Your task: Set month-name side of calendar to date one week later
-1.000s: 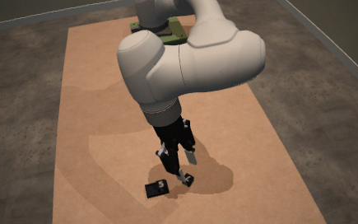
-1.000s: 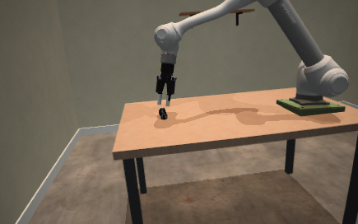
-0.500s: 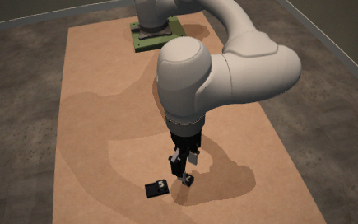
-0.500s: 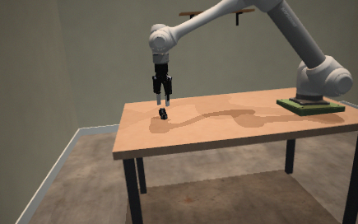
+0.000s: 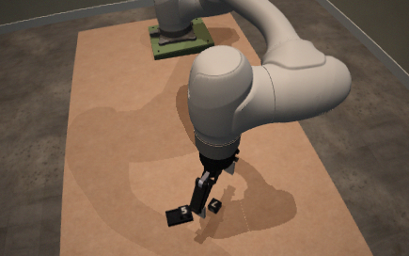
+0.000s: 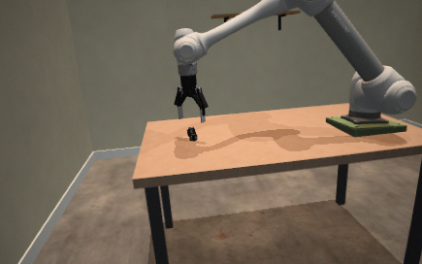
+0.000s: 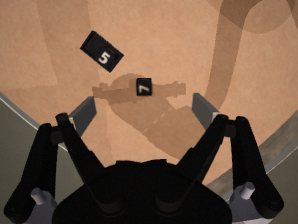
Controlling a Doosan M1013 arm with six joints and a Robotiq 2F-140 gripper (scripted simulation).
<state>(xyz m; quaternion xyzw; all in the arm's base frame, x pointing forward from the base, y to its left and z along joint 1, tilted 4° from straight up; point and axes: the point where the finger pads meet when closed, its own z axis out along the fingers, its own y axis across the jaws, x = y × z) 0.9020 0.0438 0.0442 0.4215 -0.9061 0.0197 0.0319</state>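
My hand is 10 cm above the black cube.
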